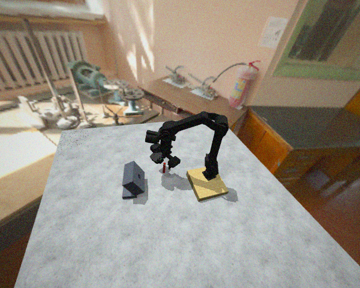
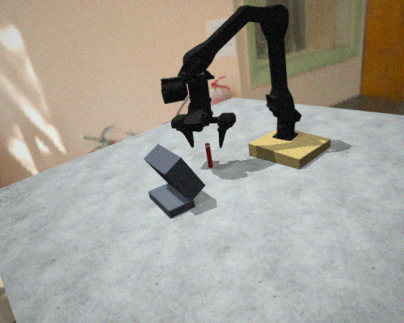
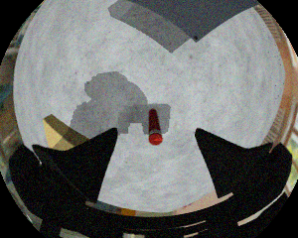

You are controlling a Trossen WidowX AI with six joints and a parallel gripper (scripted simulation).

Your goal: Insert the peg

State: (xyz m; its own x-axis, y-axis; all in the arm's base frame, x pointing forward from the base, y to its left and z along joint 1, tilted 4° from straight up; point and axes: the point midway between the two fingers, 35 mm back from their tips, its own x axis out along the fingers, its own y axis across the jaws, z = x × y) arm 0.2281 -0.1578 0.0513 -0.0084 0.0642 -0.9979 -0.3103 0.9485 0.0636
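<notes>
The red round peg is 1 cm below my gripper tip. The rest, counted from my gripper tip: grey foot plate (21 cm ahead, 6 cm below, 3 cm to the left); then grey sloped panel (18 cm ahead, 3 cm to the left, 1 cm above).
</notes>
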